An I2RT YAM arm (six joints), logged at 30 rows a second.
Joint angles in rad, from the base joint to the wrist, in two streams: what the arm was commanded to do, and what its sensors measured. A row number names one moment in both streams.
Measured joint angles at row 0:
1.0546 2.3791 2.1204 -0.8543 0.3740 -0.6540
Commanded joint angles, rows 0 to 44:
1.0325 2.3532 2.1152 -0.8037 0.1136 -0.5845
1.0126 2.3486 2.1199 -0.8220 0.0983 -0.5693
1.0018 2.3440 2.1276 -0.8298 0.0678 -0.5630
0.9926 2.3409 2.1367 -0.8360 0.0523 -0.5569
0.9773 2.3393 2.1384 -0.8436 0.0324 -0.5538
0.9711 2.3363 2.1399 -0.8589 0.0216 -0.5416
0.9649 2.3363 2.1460 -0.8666 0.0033 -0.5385
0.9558 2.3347 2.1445 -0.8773 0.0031 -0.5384
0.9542 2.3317 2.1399 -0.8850 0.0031 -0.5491
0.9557 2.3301 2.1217 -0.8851 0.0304 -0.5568
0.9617 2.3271 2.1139 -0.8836 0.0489 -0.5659
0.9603 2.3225 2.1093 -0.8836 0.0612 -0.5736
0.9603 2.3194 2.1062 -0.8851 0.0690 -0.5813
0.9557 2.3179 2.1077 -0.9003 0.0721 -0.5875
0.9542 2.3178 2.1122 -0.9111 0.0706 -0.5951
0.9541 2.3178 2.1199 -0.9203 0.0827 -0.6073
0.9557 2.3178 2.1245 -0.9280 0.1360 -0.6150
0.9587 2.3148 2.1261 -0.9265 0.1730 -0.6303
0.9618 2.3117 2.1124 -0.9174 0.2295 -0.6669
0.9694 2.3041 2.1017 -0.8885 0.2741 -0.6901
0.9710 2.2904 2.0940 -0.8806 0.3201 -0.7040
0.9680 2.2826 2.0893 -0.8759 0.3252 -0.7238
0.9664 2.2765 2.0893 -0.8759 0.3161 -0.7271
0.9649 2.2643 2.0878 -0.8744 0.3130 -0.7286
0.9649 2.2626 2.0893 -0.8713 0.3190 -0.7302
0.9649 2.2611 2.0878 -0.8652 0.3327 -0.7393
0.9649 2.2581 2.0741 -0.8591 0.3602 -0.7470
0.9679 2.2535 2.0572 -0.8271 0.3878 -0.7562
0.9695 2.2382 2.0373 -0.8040 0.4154 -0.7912
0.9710 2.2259 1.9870 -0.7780 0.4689 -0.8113
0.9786 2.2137 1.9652 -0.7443 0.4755 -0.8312
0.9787 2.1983 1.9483 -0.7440 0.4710 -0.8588
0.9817 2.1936 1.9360 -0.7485 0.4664 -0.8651
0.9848 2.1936 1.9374 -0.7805 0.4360 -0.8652
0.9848 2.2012 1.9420 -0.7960 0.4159 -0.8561
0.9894 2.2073 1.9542 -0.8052 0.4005 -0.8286
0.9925 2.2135 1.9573 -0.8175 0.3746 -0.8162
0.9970 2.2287 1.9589 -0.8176 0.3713 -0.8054
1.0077 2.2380 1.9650 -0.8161 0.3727 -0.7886
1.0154 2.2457 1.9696 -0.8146 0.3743 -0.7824
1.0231 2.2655 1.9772 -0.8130 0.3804 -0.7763
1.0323 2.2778 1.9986 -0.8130 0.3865 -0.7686
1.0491 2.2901 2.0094 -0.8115 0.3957 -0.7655
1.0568 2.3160 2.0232 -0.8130 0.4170 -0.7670
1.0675 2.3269 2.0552 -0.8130 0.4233 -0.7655
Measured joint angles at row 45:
1.0126 2.2696 1.9686 -0.7979 0.3977 -0.7982
